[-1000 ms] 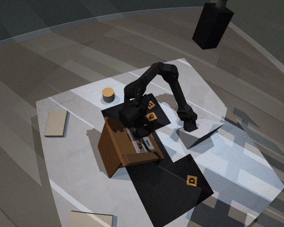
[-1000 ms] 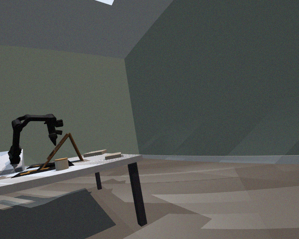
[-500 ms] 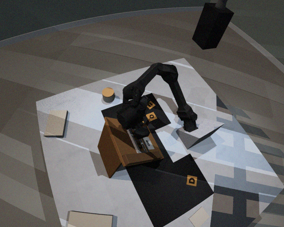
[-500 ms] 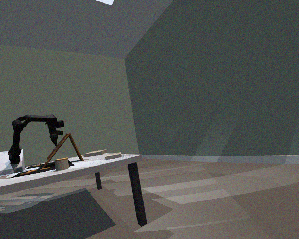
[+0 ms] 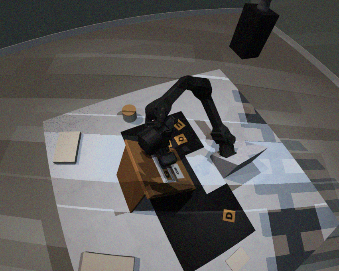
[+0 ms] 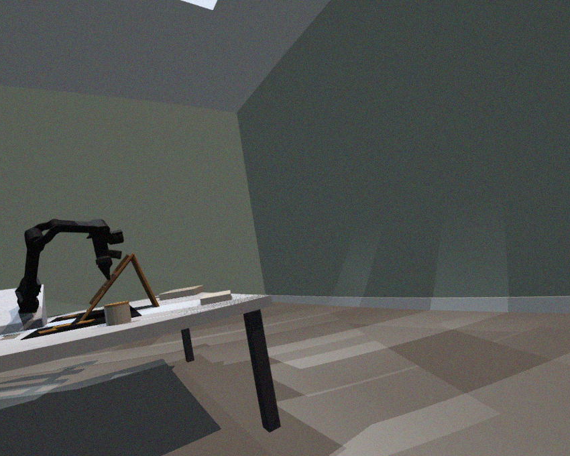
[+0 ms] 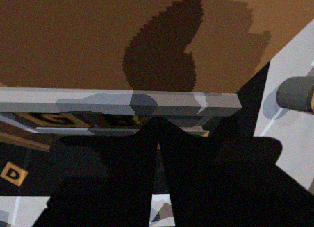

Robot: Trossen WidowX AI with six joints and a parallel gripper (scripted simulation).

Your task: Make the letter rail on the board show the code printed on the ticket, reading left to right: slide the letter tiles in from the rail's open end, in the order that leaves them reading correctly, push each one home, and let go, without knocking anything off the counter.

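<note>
My gripper tip is now 10 cm to the right of the g tile. Round my gripper tip: b tile 4 cm to the left; then white ticket 8 cm to the left, 8 cm below, 7 cm behind; then f tile 15 cm below, 11 cm to the right, 10 cm behind.
</note>
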